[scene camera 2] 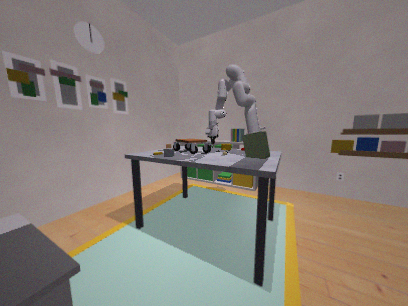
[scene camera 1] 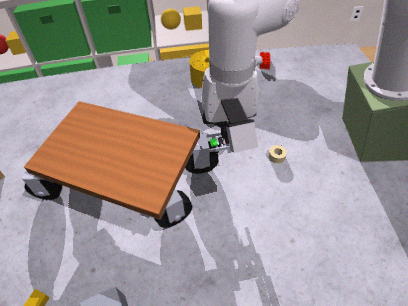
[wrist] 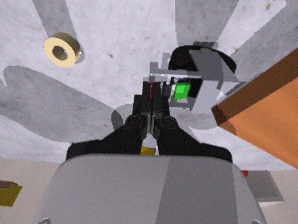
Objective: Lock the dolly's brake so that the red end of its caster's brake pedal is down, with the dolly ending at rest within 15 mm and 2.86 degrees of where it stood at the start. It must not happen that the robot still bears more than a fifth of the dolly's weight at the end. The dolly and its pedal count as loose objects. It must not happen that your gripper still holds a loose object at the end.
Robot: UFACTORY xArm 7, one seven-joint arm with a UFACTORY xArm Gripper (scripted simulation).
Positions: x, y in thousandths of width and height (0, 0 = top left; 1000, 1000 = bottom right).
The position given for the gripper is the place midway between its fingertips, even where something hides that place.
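Note:
You'd see the gripper (scene camera 1: 560, 453) and (wrist: 505, 417). There's a cream ring (wrist: 173, 208) there too.

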